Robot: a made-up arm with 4 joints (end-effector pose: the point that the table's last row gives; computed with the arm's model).
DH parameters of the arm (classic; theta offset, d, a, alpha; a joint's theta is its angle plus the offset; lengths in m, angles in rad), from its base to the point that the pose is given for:
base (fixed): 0 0 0.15 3.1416
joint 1: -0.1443 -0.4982 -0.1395 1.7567
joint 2: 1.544 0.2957 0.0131 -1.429
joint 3: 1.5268 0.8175 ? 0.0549
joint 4: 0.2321 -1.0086 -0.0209 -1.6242
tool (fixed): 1.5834 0.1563 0 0
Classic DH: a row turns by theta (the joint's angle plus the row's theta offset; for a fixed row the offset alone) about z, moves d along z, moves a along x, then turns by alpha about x.
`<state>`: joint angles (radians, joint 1 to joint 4).
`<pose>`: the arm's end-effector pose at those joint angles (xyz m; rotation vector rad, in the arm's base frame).
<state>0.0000 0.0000 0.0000 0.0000</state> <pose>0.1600 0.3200 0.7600 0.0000 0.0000 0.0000</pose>
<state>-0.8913 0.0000 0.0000 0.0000</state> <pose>-0.0926 0.2089 0.7600 0.0000 0.0000 0.8913</pose>
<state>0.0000 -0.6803 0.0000 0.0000</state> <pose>-0.0049 0.2814 0.8373 0.0962 -0.6616 -0.1257</pose>
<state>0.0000 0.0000 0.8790 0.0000</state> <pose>0.1600 0.4713 0.6418 -0.8790 0.0000 0.0000</pose>
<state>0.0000 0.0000 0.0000 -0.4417</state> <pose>0.1595 0.2513 0.7540 0.4411 -0.0055 0.0236</pose>
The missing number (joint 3, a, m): -0.043
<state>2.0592 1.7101 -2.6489 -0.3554</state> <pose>0.4187 0.2681 0.3795 -1.1695 1.0987 1.2084</pose>
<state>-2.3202 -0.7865 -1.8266 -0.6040</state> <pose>0.0991 -0.0311 0.5781 -1.5252 -2.0272 -1.0520</pose>
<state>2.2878 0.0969 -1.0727 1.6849</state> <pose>0.3834 -0.2497 0.6913 -0.1616 0.7884 -2.2057</pose>
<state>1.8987 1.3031 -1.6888 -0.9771</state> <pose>0.3085 0.1512 0.3359 -1.7018 1.3066 1.4591</pose>
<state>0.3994 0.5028 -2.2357 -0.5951</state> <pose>0.1289 0.1533 0.3184 2.7375 -0.3539 -0.7536</pose>
